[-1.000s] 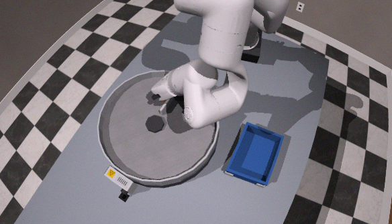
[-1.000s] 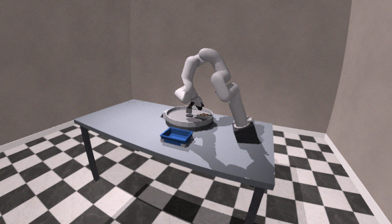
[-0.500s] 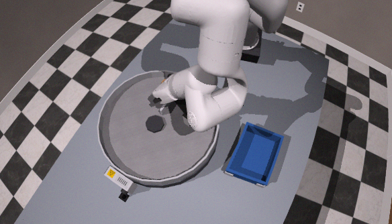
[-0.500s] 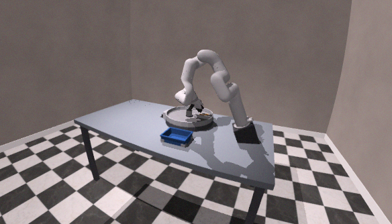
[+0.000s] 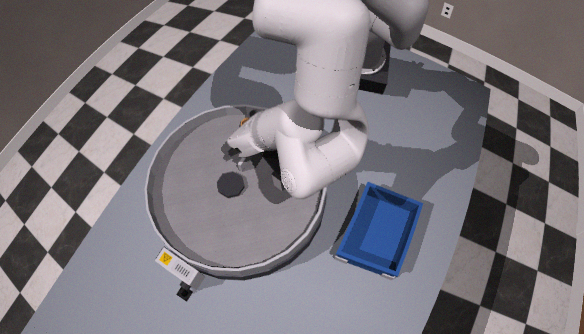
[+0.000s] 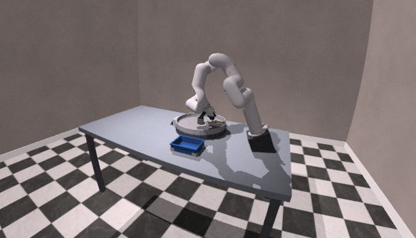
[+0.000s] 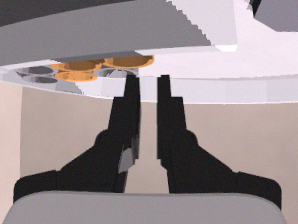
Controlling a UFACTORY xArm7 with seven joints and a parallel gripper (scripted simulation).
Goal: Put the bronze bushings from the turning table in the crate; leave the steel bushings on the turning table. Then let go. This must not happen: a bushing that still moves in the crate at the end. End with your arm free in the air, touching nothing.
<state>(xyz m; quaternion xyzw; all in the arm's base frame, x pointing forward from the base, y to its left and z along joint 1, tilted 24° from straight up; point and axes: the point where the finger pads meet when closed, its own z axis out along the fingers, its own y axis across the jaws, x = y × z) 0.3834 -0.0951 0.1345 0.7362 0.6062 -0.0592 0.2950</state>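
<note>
Right now my hand is 40 mm past the blue crate, 360 mm to the right of it and 90 mm above it. From my hand the other things lie so: turning table: 80 mm ahead, 30 mm to the left, 60 mm below.
</note>
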